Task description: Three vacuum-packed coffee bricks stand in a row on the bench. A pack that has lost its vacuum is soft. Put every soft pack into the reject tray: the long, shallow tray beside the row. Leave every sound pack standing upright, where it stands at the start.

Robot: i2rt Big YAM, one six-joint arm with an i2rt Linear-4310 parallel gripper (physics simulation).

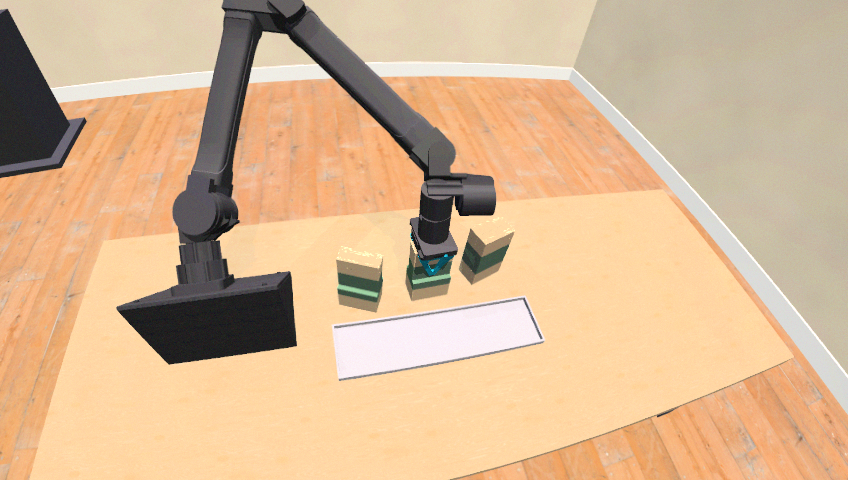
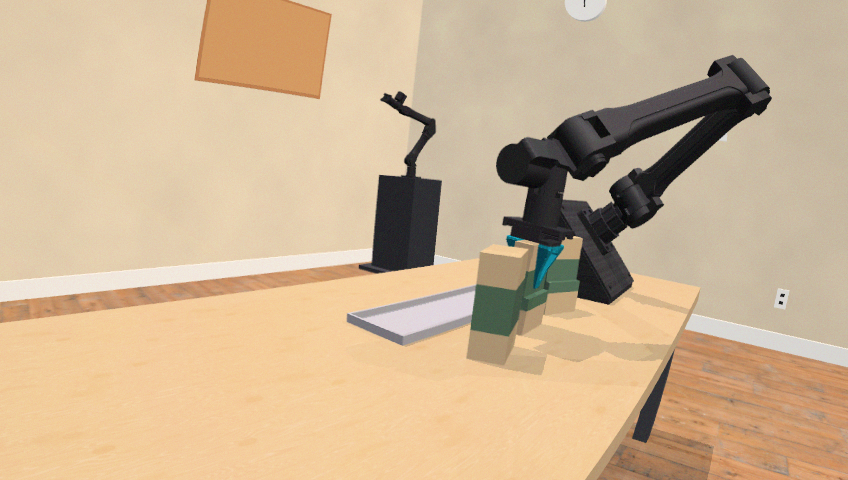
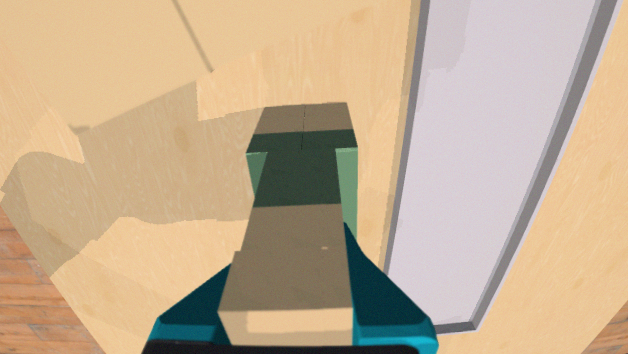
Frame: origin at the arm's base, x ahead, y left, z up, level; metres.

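Seen in the pictures: gripper, fingertip midpoint: (image 1: 429,268) (image 2: 526,285); arm's base, link origin: (image 1: 205,288) (image 2: 593,232).
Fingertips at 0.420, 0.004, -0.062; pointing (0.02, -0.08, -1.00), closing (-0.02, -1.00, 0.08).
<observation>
Offsets run from my fingertips to a thing's middle, as dx, dy, dz. Level surfaces: height alone.
Three tan coffee packs with green bands stand upright in a row. The middle pack {+0.000, +0.000, +0.001} (image 1: 429,286) (image 2: 532,320) (image 3: 299,175) is between the fingers of my gripper (image 1: 430,267) (image 2: 528,278) (image 3: 308,232), which is shut on its upper part. Its sides are pressed inward above a light green ledge; its foot is on the bench. The pack nearest the arm's base (image 1: 359,280) (image 2: 562,270) has a similar ledge across its band. The far pack {+0.134, +0.018, +0.001} (image 1: 487,255) (image 2: 497,310) has flat faces and stands turned. The reject tray {-0.007, -0.122, -0.078} (image 1: 440,339) (image 2: 404,340) (image 3: 480,150) holds no pack.
The tray runs alongside the row, close to the packs. The arm's black slanted base (image 1: 220,324) (image 2: 601,267) stands on the bench {dz -0.070} (image 1: 238,416) (image 2: 208,386) at one end of the row. Another small arm on a black pedestal (image 2: 404,223) stands beyond the bench.
</observation>
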